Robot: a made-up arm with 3 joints. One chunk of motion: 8 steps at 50 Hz.
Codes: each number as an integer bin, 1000 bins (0 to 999) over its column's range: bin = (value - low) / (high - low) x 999, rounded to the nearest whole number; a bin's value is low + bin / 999 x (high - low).
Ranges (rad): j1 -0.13..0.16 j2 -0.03..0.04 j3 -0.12..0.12
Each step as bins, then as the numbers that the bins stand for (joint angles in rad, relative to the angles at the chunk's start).
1 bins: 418 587 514
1 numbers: -0.0087 0.0111 0.0035
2 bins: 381 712 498
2 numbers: -0.0194 0.0199 -0.0004
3 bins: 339 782 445
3 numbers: -0.0316 0.0248 -0.0131
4 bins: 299 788 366
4 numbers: -0.0432 0.0252 -0.0321
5 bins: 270 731 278
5 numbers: -0.0516 0.0212 -0.0532
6 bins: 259 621 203
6 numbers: -0.0548 0.0135 -0.0712
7 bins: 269 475 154
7 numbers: -0.0519 0.0033 -0.0830
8 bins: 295 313 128
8 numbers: -0.0444 -0.0081 -0.0892
